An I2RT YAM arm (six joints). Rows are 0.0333 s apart.
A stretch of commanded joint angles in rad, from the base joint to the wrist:
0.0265 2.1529 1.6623 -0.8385 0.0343 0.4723
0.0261 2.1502 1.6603 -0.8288 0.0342 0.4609
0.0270 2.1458 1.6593 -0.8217 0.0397 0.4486
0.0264 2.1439 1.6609 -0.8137 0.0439 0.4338
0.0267 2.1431 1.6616 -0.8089 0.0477 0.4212
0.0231 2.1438 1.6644 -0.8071 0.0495 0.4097
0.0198 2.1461 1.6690 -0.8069 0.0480 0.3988
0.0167 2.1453 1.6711 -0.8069 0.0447 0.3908
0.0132 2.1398 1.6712 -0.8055 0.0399 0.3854
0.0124 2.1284 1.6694 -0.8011 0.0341 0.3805
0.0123 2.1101 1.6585 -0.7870 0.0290 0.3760
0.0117 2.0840 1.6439 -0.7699 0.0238 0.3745
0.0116 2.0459 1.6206 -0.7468 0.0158 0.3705
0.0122 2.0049 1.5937 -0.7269 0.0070 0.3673
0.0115 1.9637 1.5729 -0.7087 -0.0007 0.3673
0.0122 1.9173 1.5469 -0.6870 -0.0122 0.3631
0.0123 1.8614 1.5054 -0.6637 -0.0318 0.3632
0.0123 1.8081 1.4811 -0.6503 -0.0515 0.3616
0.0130 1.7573 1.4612 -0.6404 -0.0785 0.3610
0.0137 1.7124 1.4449 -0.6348 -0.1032 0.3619
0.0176 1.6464 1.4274 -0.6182 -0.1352 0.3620
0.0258 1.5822 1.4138 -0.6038 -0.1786 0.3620
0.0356 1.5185 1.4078 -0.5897 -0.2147 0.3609
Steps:
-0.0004 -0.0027 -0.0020 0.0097 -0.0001 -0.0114
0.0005 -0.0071 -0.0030 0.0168 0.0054 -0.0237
-0.0001 -0.0090 -0.0014 0.0248 0.0096 -0.0385
0.0002 -0.0098 -0.0007 0.0296 0.0134 -0.0511
-0.0034 -0.0091 0.0021 0.0314 0.0152 -0.0626
-0.0067 -0.0068 0.0067 0.0316 0.0137 -0.0735
-0.0098 -0.0076 0.0088 0.0316 0.0104 -0.0815
-0.0133 -0.0131 0.0089 0.0330 0.0056 -0.0869
-0.0141 -0.0245 0.0071 0.0374 -0.0002 -0.0918
-0.0142 -0.0428 -0.0038 0.0515 -0.0053 -0.0963
-0.0148 -0.0689 -0.0184 0.0686 -0.0105 -0.0978
-0.0149 -0.1070 -0.0417 0.0917 -0.0185 -0.1018
-0.0143 -0.1480 -0.0686 0.1116 -0.0273 -0.1050
-0.0150 -0.1892 -0.0894 0.1298 -0.0350 -0.1050
-0.0143 -0.2356 -0.1154 0.1515 -0.0465 -0.1092
-0.0142 -0.2915 -0.1569 0.1748 -0.0661 -0.1091
-0.0142 -0.3448 -0.1812 0.1882 -0.0858 -0.1107
-0.0135 -0.3956 -0.2011 0.1981 -0.1128 -0.1113
-0.0128 -0.4405 -0.2174 0.2037 -0.1375 -0.1104
-0.0089 -0.5065 -0.2349 0.2203 -0.1695 -0.1103
-0.0007 -0.5707 -0.2485 0.2347 -0.2129 -0.1103
0.0091 -0.6344 -0.2545 0.2488 -0.2490 -0.1114

